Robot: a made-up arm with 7 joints.
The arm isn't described. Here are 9 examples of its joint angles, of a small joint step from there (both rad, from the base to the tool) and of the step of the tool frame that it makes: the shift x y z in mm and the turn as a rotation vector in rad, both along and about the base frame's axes.
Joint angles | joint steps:
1: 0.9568 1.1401 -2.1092 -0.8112 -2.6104 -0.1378 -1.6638 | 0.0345 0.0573 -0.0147 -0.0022 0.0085 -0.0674 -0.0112
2: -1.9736 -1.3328 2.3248 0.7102 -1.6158 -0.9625 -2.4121 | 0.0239 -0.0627 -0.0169 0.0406 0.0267 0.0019 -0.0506
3: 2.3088 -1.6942 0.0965 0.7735 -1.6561 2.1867 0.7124 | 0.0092 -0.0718 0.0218 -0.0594 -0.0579 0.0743 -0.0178
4: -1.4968 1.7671 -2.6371 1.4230 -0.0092 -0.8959 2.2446 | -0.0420 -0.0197 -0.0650 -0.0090 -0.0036 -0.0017 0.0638
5: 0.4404 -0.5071 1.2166 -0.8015 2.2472 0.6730 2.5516 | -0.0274 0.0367 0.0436 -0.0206 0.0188 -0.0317 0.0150
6: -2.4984 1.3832 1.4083 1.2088 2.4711 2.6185 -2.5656 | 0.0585 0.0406 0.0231 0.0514 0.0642 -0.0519 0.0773
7: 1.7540 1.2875 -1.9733 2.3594 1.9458 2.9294 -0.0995 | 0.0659 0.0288 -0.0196 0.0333 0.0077 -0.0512 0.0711
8: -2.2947 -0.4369 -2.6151 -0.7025 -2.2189 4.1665 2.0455 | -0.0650 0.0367 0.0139 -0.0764 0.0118 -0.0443 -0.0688
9: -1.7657 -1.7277 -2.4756 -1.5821 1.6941 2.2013 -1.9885 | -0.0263 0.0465 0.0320 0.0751 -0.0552 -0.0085 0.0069
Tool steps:
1: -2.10 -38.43 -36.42 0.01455 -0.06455 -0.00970
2: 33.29 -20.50 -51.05 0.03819 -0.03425 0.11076
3: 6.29 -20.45 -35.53 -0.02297 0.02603 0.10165
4: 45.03 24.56 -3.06 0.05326 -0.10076 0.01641
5: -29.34 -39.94 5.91 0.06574 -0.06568 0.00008
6: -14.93 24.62 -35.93 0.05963 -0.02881 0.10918
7: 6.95 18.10 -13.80 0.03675 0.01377 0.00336
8: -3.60 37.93 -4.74 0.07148 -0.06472 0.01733
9: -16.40 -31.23 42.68 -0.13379 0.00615 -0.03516
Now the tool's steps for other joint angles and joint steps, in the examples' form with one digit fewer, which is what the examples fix.
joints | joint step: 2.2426 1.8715 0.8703 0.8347 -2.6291 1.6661 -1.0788 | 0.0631 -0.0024 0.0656 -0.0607 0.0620 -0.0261 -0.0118
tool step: 66.5 12.1 -42.9 0.0850 -0.0785 0.1254
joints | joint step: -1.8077 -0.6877 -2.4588 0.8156 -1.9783 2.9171 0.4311 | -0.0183 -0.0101 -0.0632 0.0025 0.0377 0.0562 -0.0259
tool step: 4.2 7.4 5.8 0.0170 -0.0187 -0.0246
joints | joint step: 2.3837 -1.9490 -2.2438 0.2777 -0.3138 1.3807 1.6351 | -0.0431 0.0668 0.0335 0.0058 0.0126 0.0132 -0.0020
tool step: 13.6 42.2 64.2 0.0122 0.0747 -0.0540
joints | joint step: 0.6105 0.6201 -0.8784 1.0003 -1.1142 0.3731 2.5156 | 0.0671 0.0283 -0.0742 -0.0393 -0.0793 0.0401 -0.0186
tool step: -9.8 -32.2 -8.8 -0.0315 0.0059 -0.0556
